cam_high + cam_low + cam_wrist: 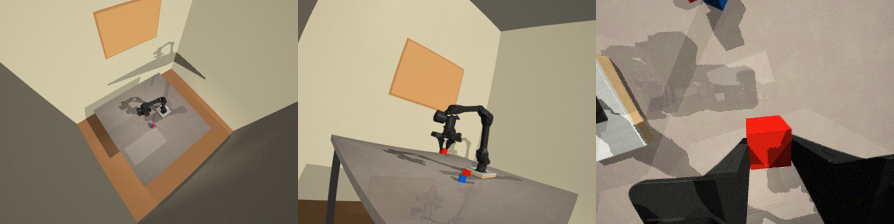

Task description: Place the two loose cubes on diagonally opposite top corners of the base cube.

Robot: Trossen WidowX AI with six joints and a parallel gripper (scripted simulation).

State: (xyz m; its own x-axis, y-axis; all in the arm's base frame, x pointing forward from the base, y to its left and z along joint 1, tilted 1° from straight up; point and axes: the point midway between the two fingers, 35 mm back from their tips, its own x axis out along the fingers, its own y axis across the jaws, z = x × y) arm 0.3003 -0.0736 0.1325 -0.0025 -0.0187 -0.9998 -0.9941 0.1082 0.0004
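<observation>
The blue cube is 190 mm to the left of my gripper tip, 110 mm below it and 20 mm behind it.
</observation>
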